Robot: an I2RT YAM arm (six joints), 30 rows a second.
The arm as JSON. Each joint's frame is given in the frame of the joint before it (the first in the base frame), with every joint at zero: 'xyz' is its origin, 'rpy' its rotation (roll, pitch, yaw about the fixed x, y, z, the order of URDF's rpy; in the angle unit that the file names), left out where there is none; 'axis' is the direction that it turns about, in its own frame. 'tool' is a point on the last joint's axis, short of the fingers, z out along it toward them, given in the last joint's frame.
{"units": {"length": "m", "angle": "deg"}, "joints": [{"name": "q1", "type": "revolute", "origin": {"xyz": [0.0, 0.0, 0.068], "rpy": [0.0, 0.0, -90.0]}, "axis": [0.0, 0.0, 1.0]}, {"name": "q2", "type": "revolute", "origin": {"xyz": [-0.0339, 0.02, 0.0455], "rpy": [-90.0, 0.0, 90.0]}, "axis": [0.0, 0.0, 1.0]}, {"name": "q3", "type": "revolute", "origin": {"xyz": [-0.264, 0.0, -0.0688], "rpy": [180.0, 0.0, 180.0]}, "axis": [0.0, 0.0, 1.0]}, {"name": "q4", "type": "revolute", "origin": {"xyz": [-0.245, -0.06, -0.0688], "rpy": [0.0, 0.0, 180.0]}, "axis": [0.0, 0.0, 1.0]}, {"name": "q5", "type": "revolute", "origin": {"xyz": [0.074, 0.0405, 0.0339], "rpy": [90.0, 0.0, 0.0]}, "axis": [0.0, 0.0, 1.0]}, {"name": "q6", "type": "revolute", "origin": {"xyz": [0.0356, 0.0, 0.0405], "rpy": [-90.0, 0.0, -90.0]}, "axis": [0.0, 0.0, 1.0]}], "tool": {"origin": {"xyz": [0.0, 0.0, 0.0], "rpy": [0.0, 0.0, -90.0]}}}
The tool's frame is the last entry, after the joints.
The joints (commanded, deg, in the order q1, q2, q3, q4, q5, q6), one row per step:
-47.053, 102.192, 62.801, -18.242, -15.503, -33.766
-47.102, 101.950, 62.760, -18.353, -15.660, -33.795
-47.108, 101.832, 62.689, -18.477, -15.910, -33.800
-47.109, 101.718, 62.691, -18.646, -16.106, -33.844
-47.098, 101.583, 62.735, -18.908, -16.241, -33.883
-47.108, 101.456, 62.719, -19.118, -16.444, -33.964
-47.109, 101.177, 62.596, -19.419, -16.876, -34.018
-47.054, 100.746, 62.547, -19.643, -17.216, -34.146
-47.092, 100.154, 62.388, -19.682, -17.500, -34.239
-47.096, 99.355, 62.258, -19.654, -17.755, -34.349
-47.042, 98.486, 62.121, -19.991, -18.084, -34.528
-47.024, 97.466, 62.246, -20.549, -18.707, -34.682
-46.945, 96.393, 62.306, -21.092, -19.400, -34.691
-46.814, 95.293, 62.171, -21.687, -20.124, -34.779
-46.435, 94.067, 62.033, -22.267, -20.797, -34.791
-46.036, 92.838, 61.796, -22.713, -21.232, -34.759
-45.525, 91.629, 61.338, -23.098, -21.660, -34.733
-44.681, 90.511, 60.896, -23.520, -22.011, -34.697
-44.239, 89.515, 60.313, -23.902, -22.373, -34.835
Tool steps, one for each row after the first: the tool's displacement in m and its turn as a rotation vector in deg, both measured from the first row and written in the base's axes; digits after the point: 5 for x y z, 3 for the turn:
-0.00055, 0.00027, 0.00114, 0.008, -0.153, 0.059
-0.00086, 0.00078, 0.00140, 0.206, -0.254, 0.191
-0.00105, 0.00115, 0.00195, 0.333, -0.331, 0.330
-0.00123, 0.00156, 0.00272, 0.450, -0.351, 0.445
-0.00156, 0.00199, 0.00321, 0.595, -0.394, 0.608
-0.00222, 0.00307, 0.00401, 0.921, -0.555, 0.880
-0.00253, 0.00421, 0.00612, 0.929, -0.848, 1.222
-0.00346, 0.00511, 0.00880, 0.748, -1.273, 1.415
-0.00430, 0.00620, 0.01287, 0.315, -1.879, 1.647
-0.00536, 0.00811, 0.01692, 0.108, -2.313, 2.029
-0.00632, 0.00984, 0.02296, -0.063, -3.062, 2.520
-0.00725, 0.01214, 0.02897, -0.116, -3.879, 3.000
-0.00851, 0.01526, 0.03400, -0.032, -4.553, 3.610
-0.00897, 0.01961, 0.03967, -0.024, -5.299, 4.388
-0.00959, 0.02405, 0.04484, -0.150, -5.931, 5.025
-0.01022, 0.02934, 0.04871, -0.139, -6.438, 5.770
-0.00958, 0.03589, 0.05201, -0.058, -6.825, 6.793
-0.01067, 0.04078, 0.05387, 0.068, -7.040, 7.548

